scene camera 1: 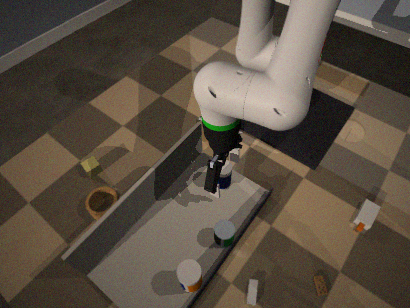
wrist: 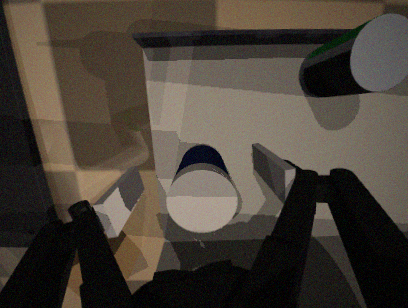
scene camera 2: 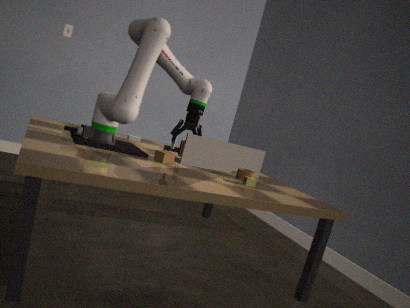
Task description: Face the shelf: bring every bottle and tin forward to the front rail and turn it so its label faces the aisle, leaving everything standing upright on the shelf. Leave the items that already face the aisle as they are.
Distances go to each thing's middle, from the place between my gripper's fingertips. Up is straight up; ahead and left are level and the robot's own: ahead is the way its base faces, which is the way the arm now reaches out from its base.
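There is a cardboard box (wrist: 126, 253) 170 mm behind my hand, 160 mm to the right of it and 30 mm below it. The grey shelf board (scene camera 1: 180, 225) is 200 mm ahead of my hand, 10 mm to the right and 50 mm below, while the grey shelf (wrist: 255, 36), counted from that same hand, is 10 mm to the right, 200 mm ahead and 20 mm above. As for the dark tin with green label (wrist: 360, 61), my gripper is 150 mm short of it and 100 mm to the right of it.
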